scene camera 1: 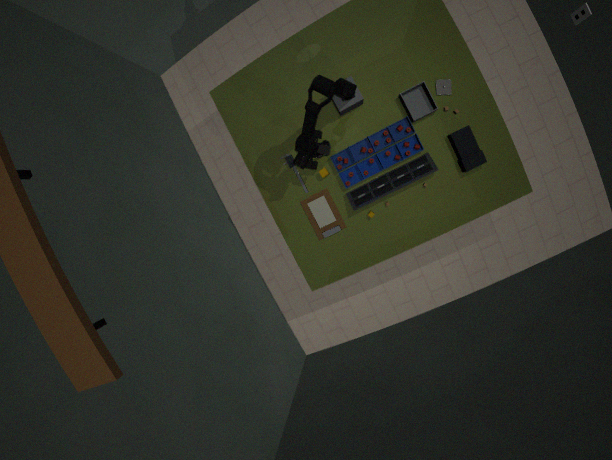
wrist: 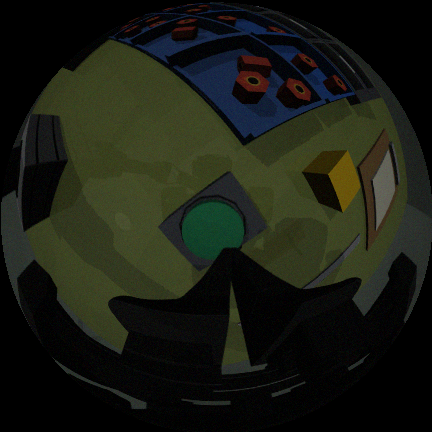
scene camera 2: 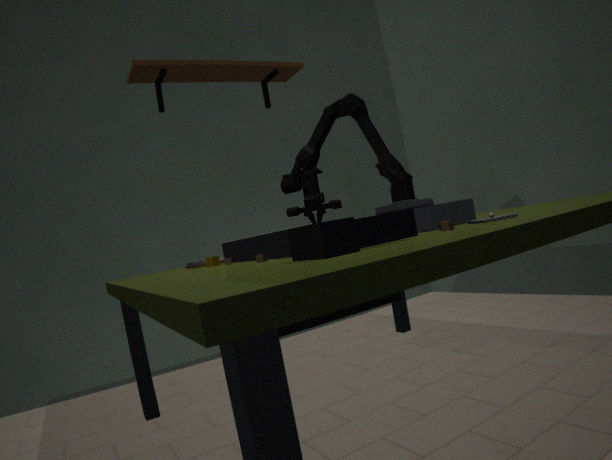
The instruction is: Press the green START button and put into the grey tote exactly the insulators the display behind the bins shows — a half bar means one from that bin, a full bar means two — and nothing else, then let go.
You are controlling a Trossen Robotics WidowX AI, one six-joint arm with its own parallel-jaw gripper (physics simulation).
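Pixels of known places: gripper, between the fingertips: (wrist: 228,253); arm's base, origin of its link: (scene camera 1: 346,93) (scene camera 2: 404,202).
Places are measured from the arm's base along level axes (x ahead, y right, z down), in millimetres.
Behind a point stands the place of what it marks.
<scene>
My black gripper (scene camera 2: 316,221) @(x 213, y 235, z 47 mm) (wrist: 228,253) @(x 213, y 235, z 47 mm) is shut with nothing between its fingers. In the wrist view its tips overlap the near edge of the round green button (wrist: 212,230) @(x 211, y 215, z 45 mm) on its grey base; whether they touch it, I cannot tell. The blue bins (scene camera 1: 356,145) (wrist: 212,87) stand in two rows and hold red hexagonal insulators (scene camera 1: 400,128) (wrist: 251,86). The dark display (scene camera 1: 392,181) @(x 473, y -88, z 33 mm) behind them shows pale bars, too small and dim to read as half or full. The grey tote (scene camera 1: 418,102) @(x 134, y -329, z 78 mm) looks empty in scene camera 1. The button is hidden by the arm there.
A yellow block (scene camera 1: 324,172) @(x 328, y 224, z 45 mm) (wrist: 344,180) @(x 324, y 227, z 45 mm) stands between the button and a brown-framed board (scene camera 1: 307,210) @(x 491, y 376, z 78 mm) (wrist: 370,200) @(x 434, y 299, z 78 mm). A black box (scene camera 1: 467,148) @(x 423, y -481, z 32 mm) lies beyond the bins. Another yellow block (scene camera 1: 371,215) @(x 611, y 58, z 58 mm) (scene camera 2: 212,261) @(x 609, y 41, z 70 mm) lies behind the display. A thin grey bar (scene camera 1: 301,181) @(x 333, y 360, z 81 mm) lies near the gripper.
</scene>
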